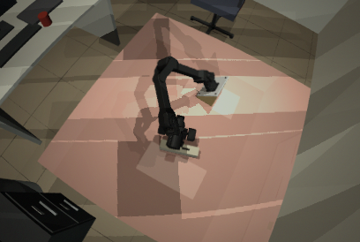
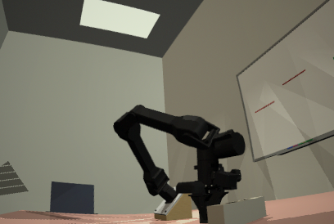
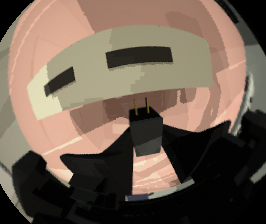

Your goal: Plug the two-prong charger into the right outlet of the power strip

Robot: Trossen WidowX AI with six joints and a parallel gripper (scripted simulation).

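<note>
Right now my gripper tip is 20 mm short of the two-prong charger, 10 mm to the right of it and 10 mm below it.
</note>
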